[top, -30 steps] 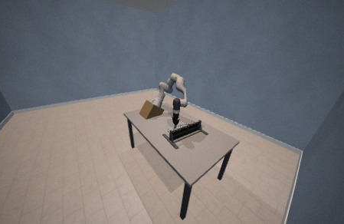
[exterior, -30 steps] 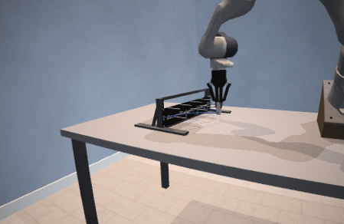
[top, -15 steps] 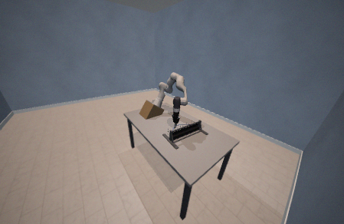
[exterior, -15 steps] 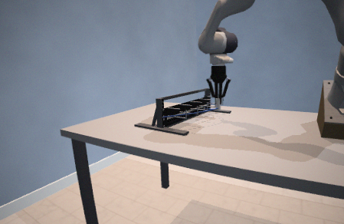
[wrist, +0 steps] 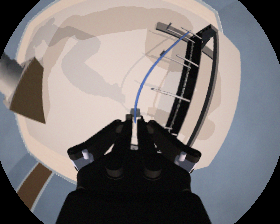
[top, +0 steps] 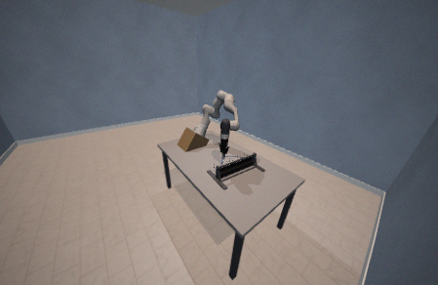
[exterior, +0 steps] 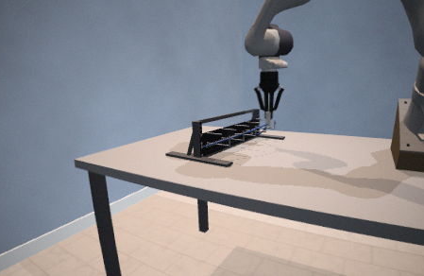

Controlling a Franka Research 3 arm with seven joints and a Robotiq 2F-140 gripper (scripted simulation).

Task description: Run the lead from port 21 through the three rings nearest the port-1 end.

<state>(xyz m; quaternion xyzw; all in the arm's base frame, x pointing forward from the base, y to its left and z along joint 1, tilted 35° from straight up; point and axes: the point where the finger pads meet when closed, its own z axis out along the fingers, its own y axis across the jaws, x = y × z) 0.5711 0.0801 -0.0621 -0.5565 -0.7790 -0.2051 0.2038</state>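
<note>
Now: the black rack 140 mm ahead of my hand, 80 mm to the left of it and 50 mm below it.
</note>
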